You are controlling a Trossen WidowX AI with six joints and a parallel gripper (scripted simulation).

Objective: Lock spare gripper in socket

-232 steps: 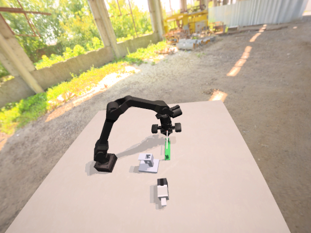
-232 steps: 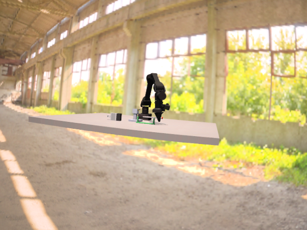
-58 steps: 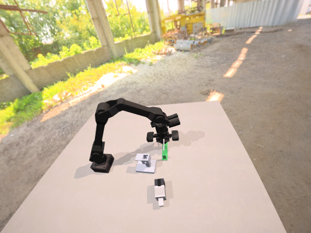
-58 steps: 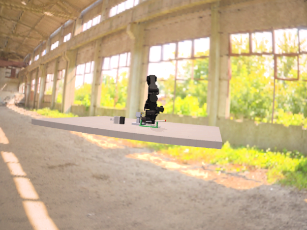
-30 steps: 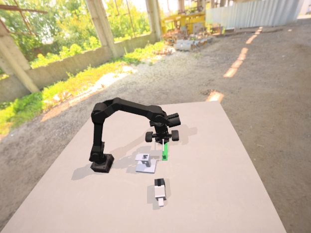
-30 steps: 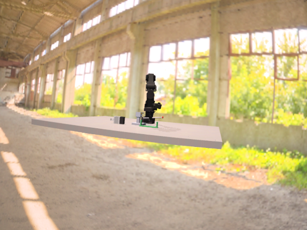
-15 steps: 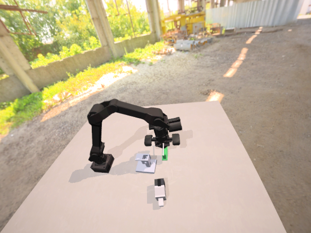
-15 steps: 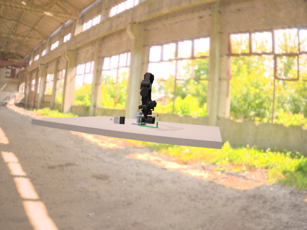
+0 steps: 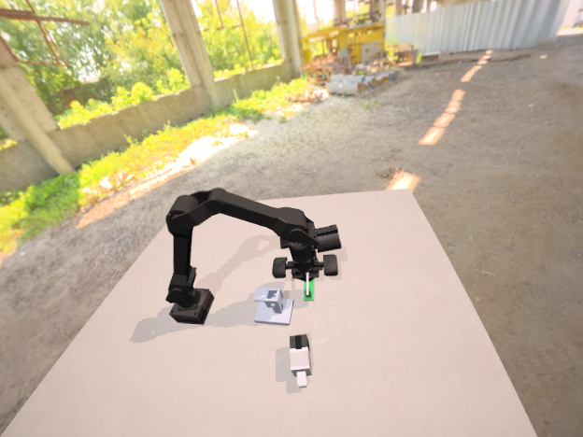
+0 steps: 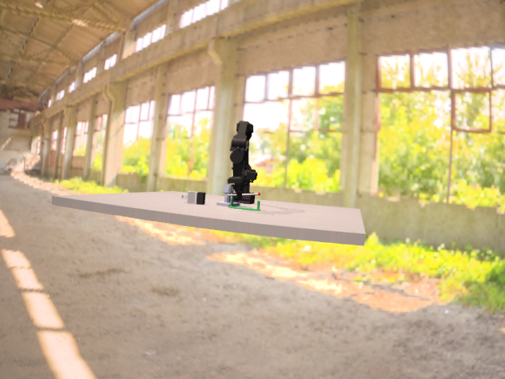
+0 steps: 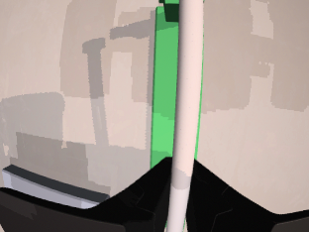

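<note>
My gripper tip is now 20 mm to the right of the green cradle and 20 mm above it. Also, from my gripper tip: grey mount (110 mm behind, 60 mm to the right, 10 mm above); spare gripper (230 mm to the right, 50 mm behind, 10 mm below).
</note>
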